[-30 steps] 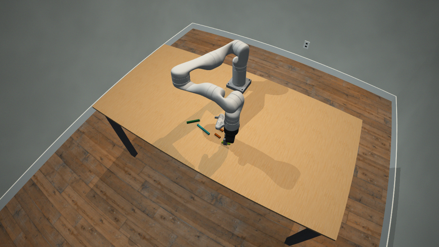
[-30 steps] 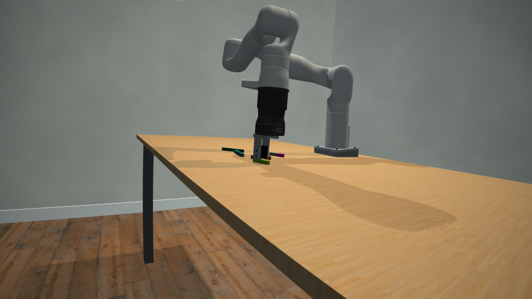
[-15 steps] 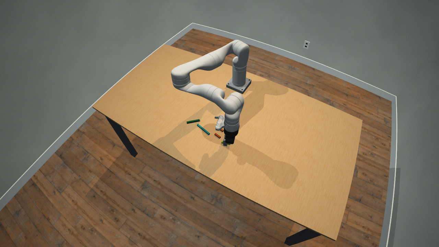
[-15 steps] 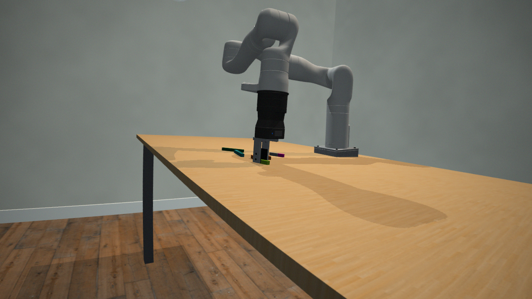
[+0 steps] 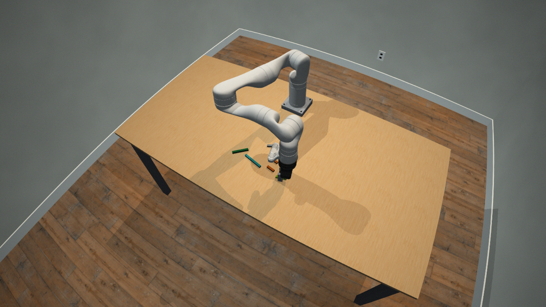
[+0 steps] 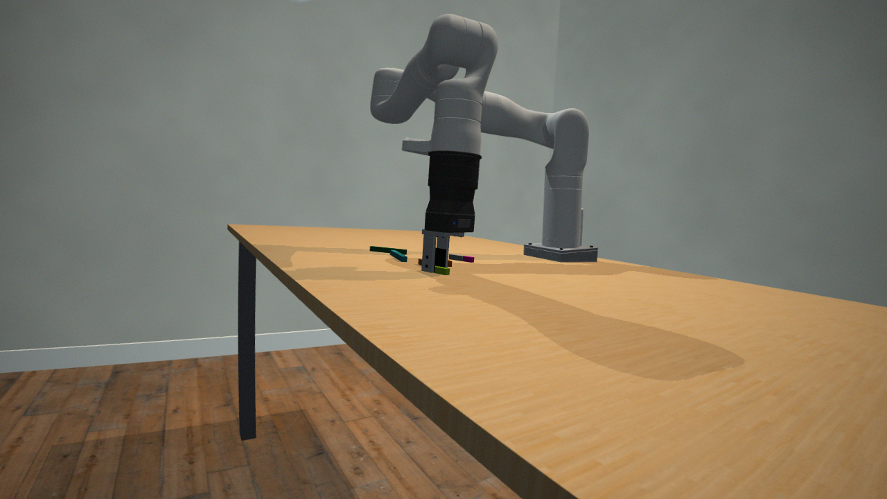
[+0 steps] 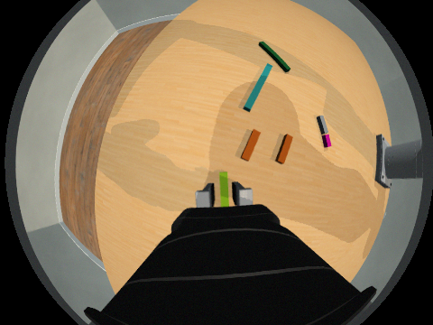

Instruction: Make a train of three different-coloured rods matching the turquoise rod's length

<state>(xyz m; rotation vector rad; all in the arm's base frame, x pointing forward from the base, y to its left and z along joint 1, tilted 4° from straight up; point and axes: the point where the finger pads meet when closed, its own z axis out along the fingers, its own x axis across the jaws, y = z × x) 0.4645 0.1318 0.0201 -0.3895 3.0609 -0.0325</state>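
The lime rod lies 20 mm below my hand. Round my hand: grey rod (140 mm behind, 130 mm to the right, 20 mm below); turquoise rod (160 mm to the right, 20 mm below, 20 mm behind); magenta rod (150 mm behind, 100 mm to the right, 20 mm below).
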